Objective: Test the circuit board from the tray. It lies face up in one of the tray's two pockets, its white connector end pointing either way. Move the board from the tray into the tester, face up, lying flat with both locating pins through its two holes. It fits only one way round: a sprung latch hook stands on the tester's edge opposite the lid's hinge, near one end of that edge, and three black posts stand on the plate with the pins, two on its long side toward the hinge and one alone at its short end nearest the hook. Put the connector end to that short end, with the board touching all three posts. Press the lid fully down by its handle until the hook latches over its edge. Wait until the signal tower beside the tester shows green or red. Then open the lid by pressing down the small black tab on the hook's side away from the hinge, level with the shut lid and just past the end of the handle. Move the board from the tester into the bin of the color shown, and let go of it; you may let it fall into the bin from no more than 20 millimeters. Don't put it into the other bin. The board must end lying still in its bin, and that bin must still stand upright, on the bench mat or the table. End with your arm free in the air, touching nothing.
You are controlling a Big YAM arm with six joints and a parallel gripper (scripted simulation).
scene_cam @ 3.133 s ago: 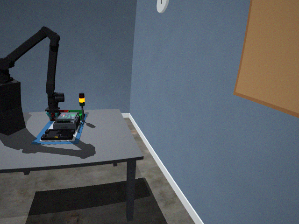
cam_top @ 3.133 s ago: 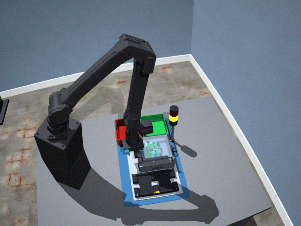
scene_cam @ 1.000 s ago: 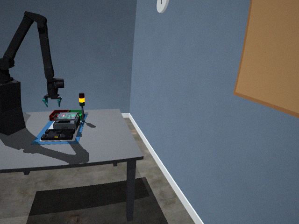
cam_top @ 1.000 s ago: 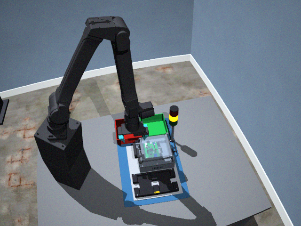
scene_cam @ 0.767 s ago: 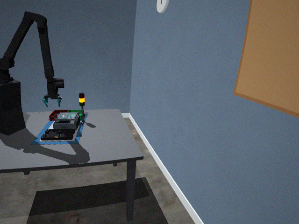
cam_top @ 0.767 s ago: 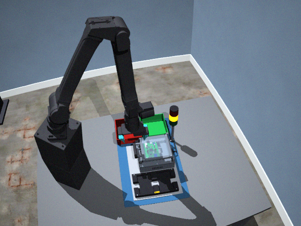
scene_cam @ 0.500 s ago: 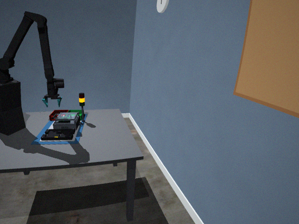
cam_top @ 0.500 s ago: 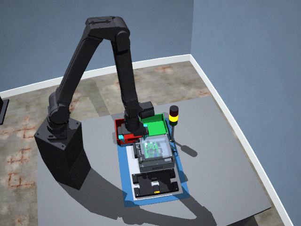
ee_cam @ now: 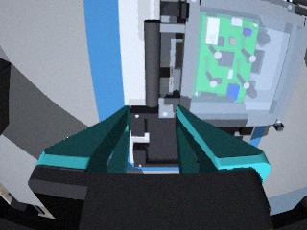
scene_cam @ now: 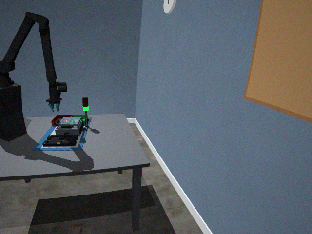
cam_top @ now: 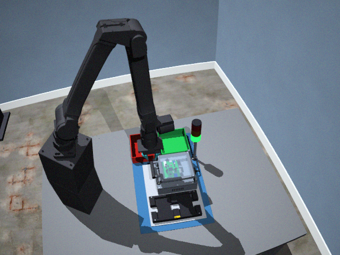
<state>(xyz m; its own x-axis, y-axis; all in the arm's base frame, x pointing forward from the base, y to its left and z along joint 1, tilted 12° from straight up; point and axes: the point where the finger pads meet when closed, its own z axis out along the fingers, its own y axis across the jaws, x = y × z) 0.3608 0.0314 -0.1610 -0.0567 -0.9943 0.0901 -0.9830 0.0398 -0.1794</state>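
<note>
My hand is 2 cm short of the black latch hook, 6 cm to the right of it and 9 cm above it. From my hand the other things lie so: red bin 1 cm behind, 20 cm to the left, 16 cm below; then green circuit board 8 cm ahead, 11 cm below; then clear lid 9 cm ahead, 9 cm below.
</note>
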